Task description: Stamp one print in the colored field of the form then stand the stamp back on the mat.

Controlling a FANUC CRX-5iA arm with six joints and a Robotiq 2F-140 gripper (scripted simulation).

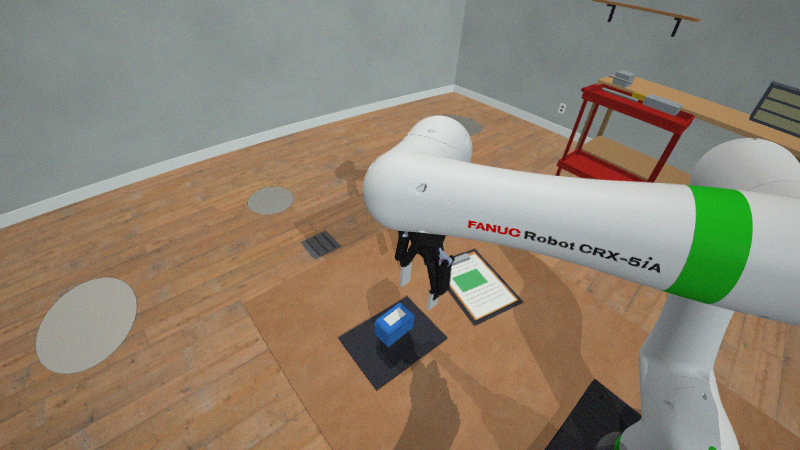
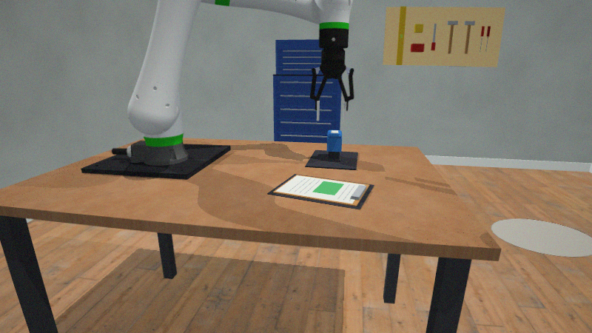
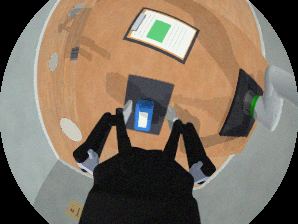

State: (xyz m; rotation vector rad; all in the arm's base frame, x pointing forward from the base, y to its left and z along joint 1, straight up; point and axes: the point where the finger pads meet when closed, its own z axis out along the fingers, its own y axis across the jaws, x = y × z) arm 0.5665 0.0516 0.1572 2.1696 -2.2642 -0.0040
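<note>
The blue stamp is 20 mm ahead of my hand, 60 mm to the left of it and 130 mm below it. The rest, counted from my hand: black stamp base: 20 mm ahead, 60 mm to the left, 160 mm below; form: 10 mm behind, 260 mm to the right, 170 mm below; mat: 20 mm ahead, 60 mm to the left, 180 mm below.
</note>
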